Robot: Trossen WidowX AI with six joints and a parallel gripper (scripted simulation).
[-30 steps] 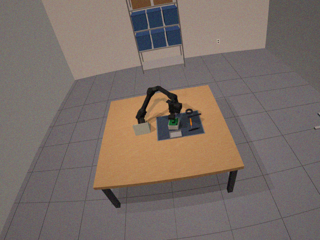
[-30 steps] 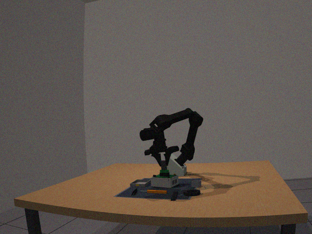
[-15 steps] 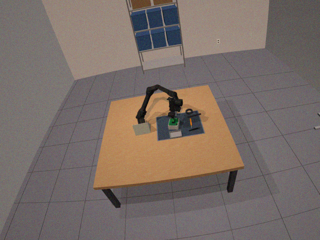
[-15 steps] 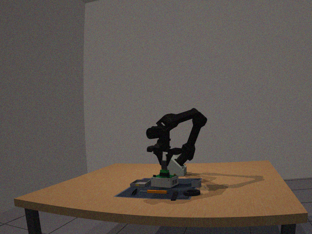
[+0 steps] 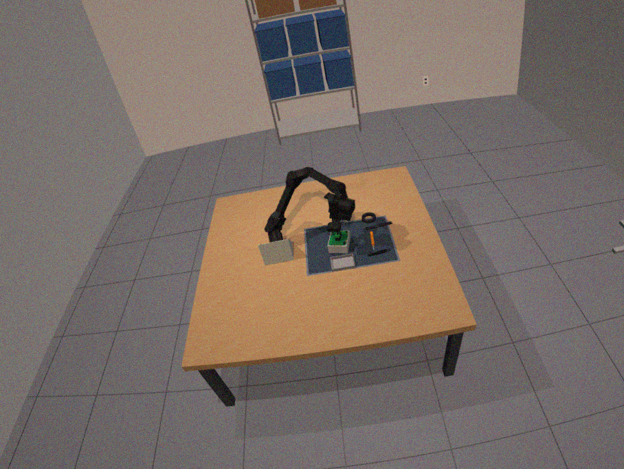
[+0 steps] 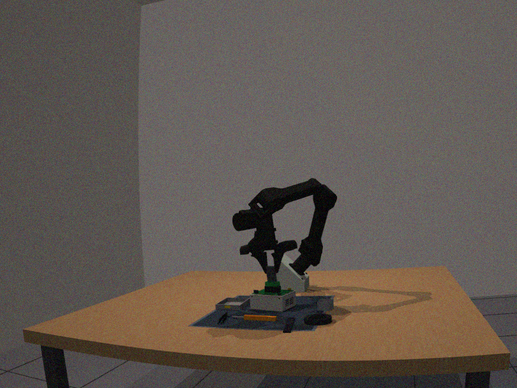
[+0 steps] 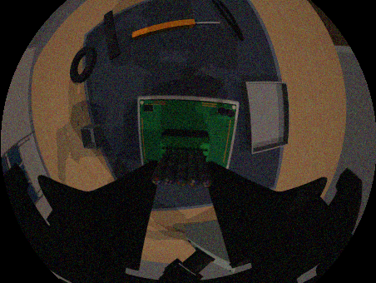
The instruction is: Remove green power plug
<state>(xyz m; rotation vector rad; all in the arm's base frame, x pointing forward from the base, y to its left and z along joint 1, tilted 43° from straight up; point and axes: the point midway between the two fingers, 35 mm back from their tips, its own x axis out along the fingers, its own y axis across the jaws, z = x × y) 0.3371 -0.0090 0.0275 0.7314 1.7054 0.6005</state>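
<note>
Now: gripper tip 30 mm above the green power plug. The rest, counted from my gripper tip: dark blue mat: 50 mm ahead, 10 mm to the left, 120 mm below; then grey tray: 10 mm ahead, 140 mm to the right, 110 mm below; then orange screwdriver: 170 mm ahead, 20 mm to the left, 110 mm below.
</note>
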